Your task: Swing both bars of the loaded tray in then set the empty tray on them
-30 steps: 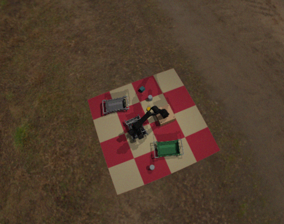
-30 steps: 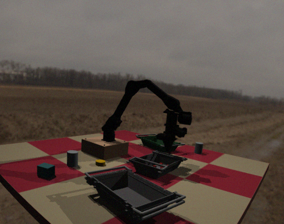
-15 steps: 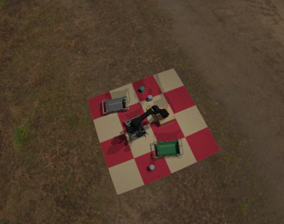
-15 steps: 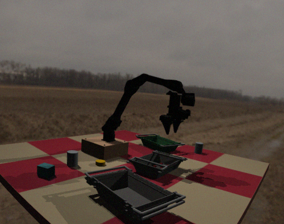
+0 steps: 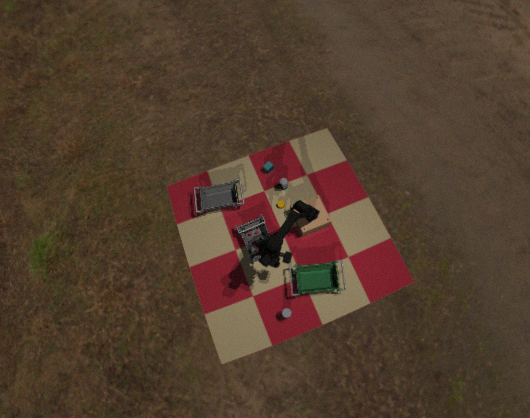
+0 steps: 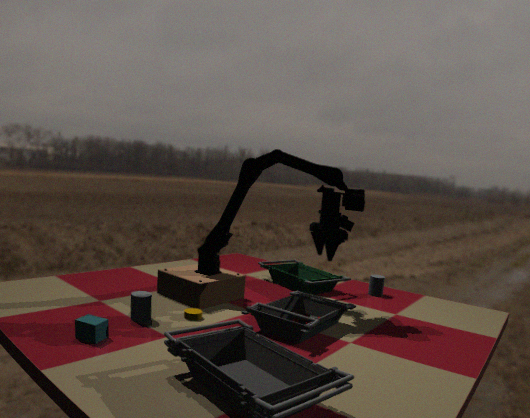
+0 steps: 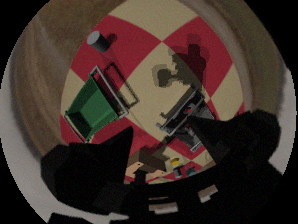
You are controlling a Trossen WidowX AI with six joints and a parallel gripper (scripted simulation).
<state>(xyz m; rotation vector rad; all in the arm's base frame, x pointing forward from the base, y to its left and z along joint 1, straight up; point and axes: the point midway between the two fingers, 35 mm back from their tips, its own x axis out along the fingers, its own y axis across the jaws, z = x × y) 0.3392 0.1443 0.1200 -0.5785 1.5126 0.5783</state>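
The green tray lies 210 mm to the left of my gripper tip, 160 mm behind it and 120 mm below it. Round my gripper tip: yellow disc (340 mm to the right, 230 mm behind, 160 mm below); teal cube (630 mm to the right, 300 mm behind, 140 mm below).
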